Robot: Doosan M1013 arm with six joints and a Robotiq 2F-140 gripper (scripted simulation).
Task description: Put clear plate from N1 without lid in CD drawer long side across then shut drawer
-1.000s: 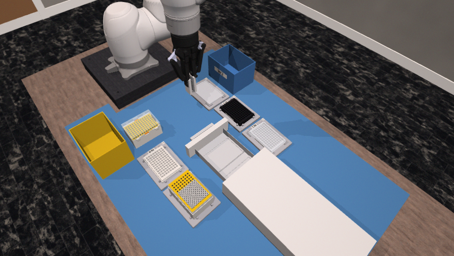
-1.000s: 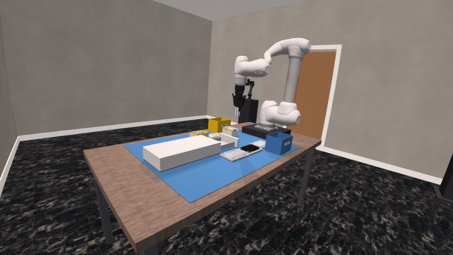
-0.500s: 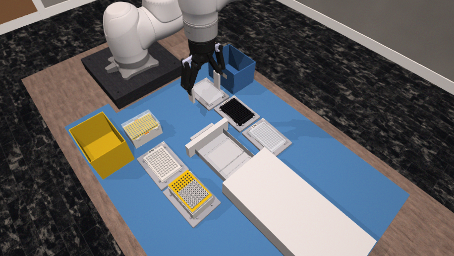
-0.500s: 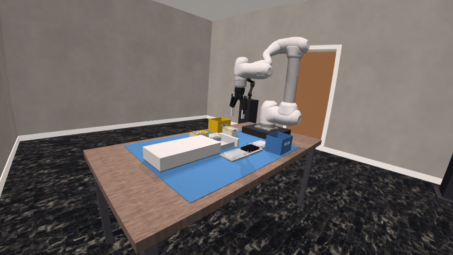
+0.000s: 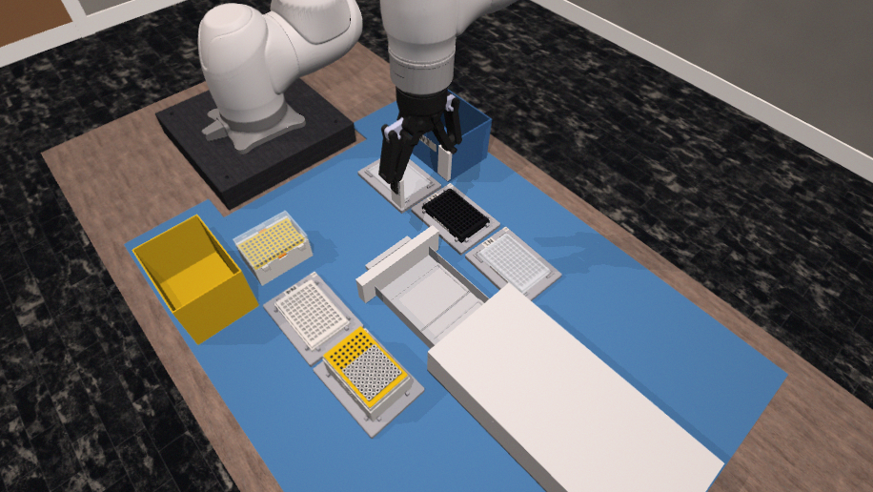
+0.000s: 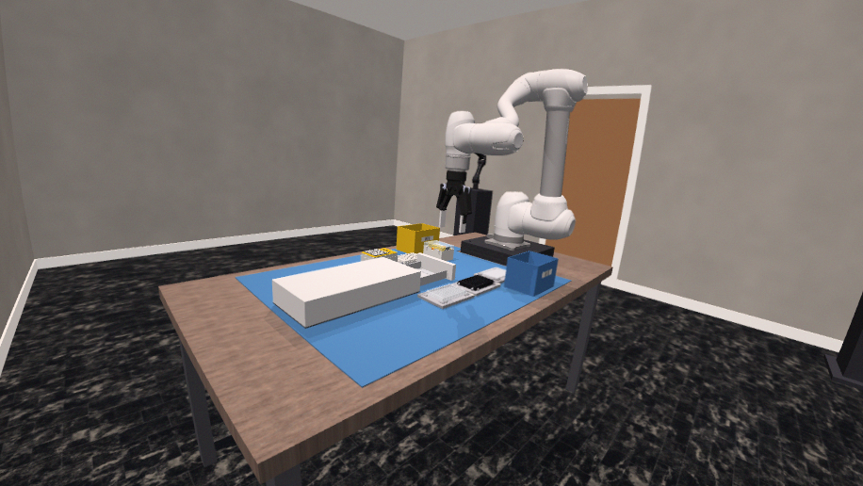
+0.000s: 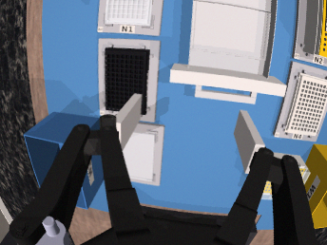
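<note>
My hand is 210 mm above the clear plate, 140 mm short of it and 130 mm to the right of it. Round my hand: black plate: 210 mm below, 120 mm to the left, 30 mm behind; then work nest N1: 220 mm below, 140 mm ahead, 130 mm to the left; then drawer: 200 mm below, 130 mm ahead, 60 mm to the right.
</note>
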